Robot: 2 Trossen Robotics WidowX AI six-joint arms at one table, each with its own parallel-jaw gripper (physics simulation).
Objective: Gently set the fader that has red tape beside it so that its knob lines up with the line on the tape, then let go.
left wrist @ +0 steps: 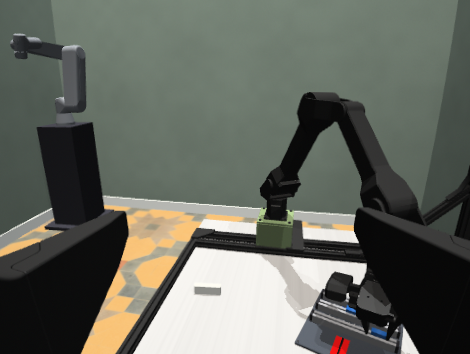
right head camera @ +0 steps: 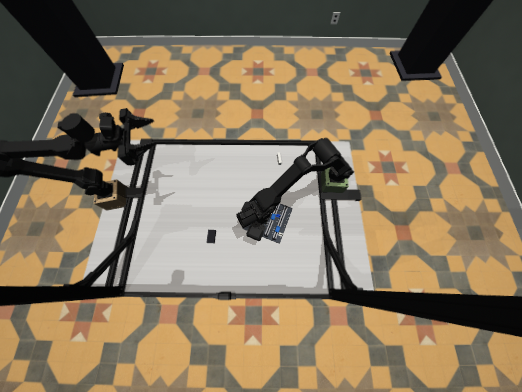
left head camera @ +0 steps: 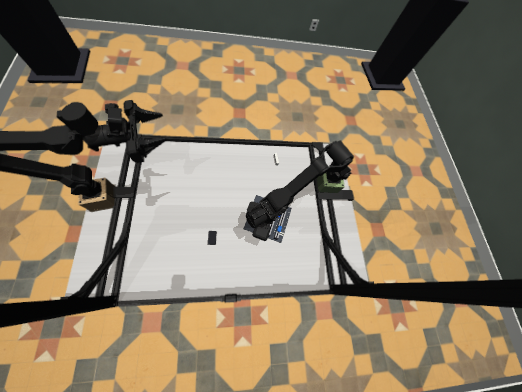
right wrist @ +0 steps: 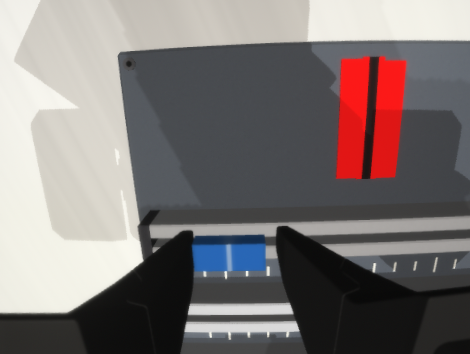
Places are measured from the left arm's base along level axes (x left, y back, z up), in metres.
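Pixels of known places: left gripper, between the fingertips: (left wrist: 243, 220) (right head camera: 153, 131) (left head camera: 164, 126); right gripper, between the fingertips: (left wrist: 376, 336) (right head camera: 260, 224) (left head camera: 262, 224) (right wrist: 235, 239); left arm's base, origin of its link: (right head camera: 105, 191) (left head camera: 92, 190); right arm's base, origin of its link: (left wrist: 276, 215) (right head camera: 336, 176) (left head camera: 333, 177).
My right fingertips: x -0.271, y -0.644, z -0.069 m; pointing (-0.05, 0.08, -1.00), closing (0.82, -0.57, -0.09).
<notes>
Ahead of a thing's pixels: the offset from my right fingertips to its top centre. "pt": to the spot under its first point. Level surfaces: height alone.
The dark fader panel {dz -0.018 m} (left head camera: 284, 220) (right head camera: 283, 222) (left wrist: 312, 335) (right wrist: 240, 125) lies on the white table. The red tape {pt dy +0.001, dx +0.077, dz -0.017 m} (left wrist: 335, 346) (right wrist: 352, 120), with its black line, is beside the first rail. That rail's blue knob {dy -0.001, dx -0.003, dz +0.009 m} (right wrist: 212, 256) stands well left of the line in the right wrist view. My right gripper (left wrist: 376, 336) (right wrist: 235, 239) is partly open around the knob; the left finger appears against its side, a gap shows at the right. In the head views the arm hides these fingers. My left gripper (left head camera: 163, 128) (right head camera: 153, 133) (left wrist: 243, 220) is wide open and empty, far from the panel.
A white block {dy -0.166, dx +0.318, dz -0.002 m} (left head camera: 276, 159) (right head camera: 279, 158) (left wrist: 207, 289) lies near the far table edge. A small black box {dy +0.224, dx -0.004, dz -0.010 m} (left head camera: 212, 238) (right head camera: 211, 236) lies left of the panel. Black frame rails border the table. Other rails with tick marks run parallel on the panel.
</notes>
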